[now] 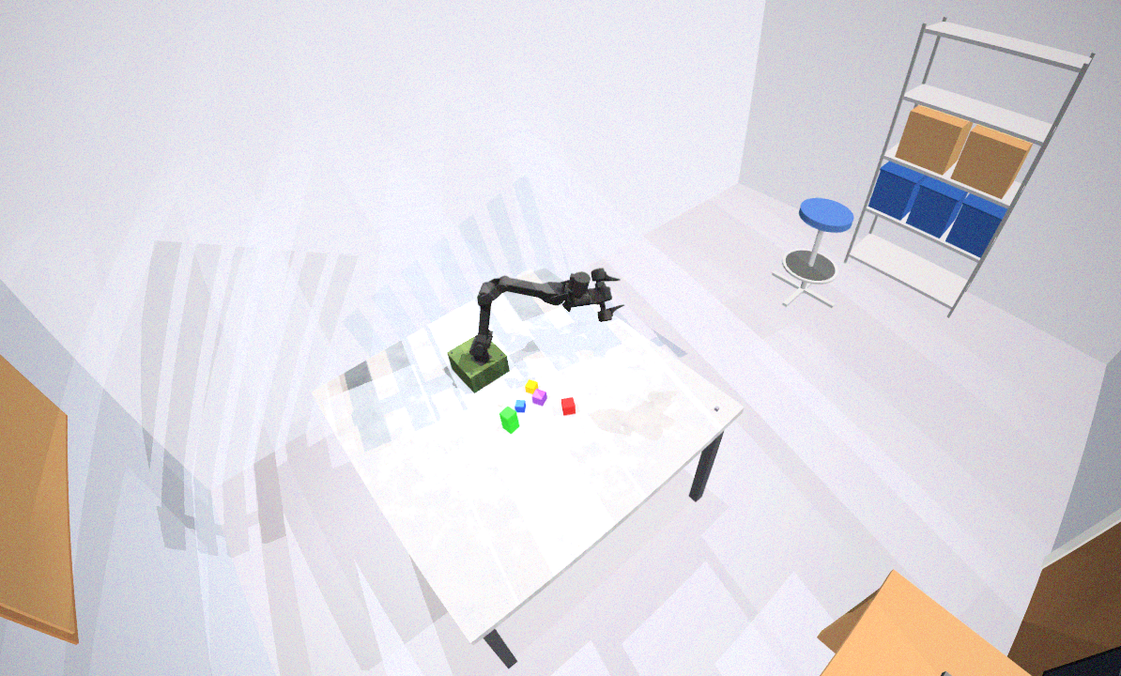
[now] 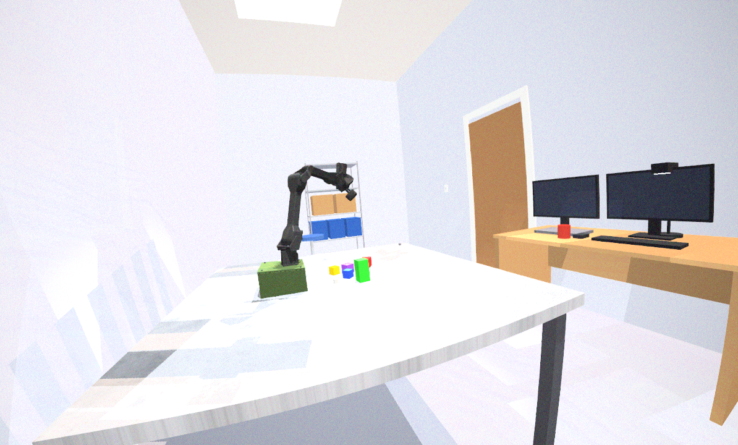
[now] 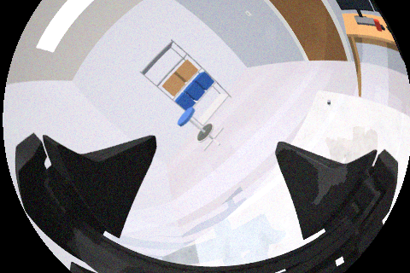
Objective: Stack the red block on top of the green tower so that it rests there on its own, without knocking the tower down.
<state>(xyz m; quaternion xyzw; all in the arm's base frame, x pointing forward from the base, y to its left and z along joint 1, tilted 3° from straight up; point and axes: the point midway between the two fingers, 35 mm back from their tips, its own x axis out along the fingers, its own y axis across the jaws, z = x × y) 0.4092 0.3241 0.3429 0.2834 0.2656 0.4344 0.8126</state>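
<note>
The red block lies 4 cm behind my gripper tip, 29 cm to the right of it and 39 cm below it. The rest, counted from my gripper tip: yellow block (22 cm behind, 30 cm to the right, 40 cm below); blue block (20 cm behind, 40 cm to the right, 40 cm below); purple block (16 cm behind, 32 cm to the right, 40 cm below).
</note>
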